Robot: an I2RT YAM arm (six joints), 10 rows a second.
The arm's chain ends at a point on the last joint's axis. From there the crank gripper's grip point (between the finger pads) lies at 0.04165 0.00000 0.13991 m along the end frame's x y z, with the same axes.
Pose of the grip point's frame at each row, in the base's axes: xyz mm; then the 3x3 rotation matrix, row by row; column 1 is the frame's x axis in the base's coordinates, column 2 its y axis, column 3 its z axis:
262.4 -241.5 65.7; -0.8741 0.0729 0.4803; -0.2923 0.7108 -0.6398; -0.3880 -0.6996 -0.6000
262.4 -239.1 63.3; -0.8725 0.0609 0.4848; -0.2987 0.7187 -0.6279; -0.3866 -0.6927 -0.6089
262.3 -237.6 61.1; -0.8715 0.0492 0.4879; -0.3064 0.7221 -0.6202; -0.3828 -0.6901 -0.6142
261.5 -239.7 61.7; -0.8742 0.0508 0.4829; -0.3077 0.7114 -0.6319; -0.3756 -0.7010 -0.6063
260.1 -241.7 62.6; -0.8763 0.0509 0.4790; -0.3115 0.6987 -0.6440; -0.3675 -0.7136 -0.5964
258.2 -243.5 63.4; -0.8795 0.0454 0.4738; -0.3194 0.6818 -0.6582; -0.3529 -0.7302 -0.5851
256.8 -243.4 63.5; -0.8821 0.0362 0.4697; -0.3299 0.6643 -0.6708; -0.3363 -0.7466 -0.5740
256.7 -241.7 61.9; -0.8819 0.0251 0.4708; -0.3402 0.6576 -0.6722; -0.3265 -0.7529 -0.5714
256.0 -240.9 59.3; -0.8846 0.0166 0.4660; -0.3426 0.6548 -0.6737; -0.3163 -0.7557 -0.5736
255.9 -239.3 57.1; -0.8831 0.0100 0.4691; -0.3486 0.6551 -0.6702; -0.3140 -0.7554 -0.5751
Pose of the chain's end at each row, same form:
231.6 -139.8 165.8; -0.8741 0.0729 0.4803; -0.2923 0.7108 -0.6398; -0.3880 -0.6996 -0.6000
230.9 -138.8 164.6; -0.8725 0.0609 0.4848; -0.2987 0.7187 -0.6279; -0.3866 -0.6927 -0.6089
230.3 -138.1 163.0; -0.8715 0.0492 0.4879; -0.3064 0.7221 -0.6202; -0.3828 -0.6901 -0.6142
230.3 -138.5 162.2; -0.8742 0.0508 0.4829; -0.3077 0.7114 -0.6319; -0.3756 -0.7010 -0.6063
229.6 -138.6 161.3; -0.8763 0.0509 0.4790; -0.3115 0.6987 -0.6440; -0.3675 -0.7136 -0.5964
228.5 -138.1 160.0; -0.8795 0.0454 0.4738; -0.3194 0.6818 -0.6582; -0.3529 -0.7302 -0.5851
227.8 -135.8 157.8; -0.8821 0.0362 0.4697; -0.3299 0.6643 -0.6708; -0.3363 -0.7466 -0.5740
227.6 -133.5 155.4; -0.8819 0.0251 0.4708; -0.3402 0.6576 -0.6722; -0.3265 -0.7529 -0.5714
227.6 -132.4 152.7; -0.8846 0.0166 0.4660; -0.3426 0.6548 -0.6737; -0.3163 -0.7557 -0.5736
227.0 -131.0 150.6; -0.8831 0.0100 0.4691; -0.3486 0.6551 -0.6702; -0.3140 -0.7554 -0.5751

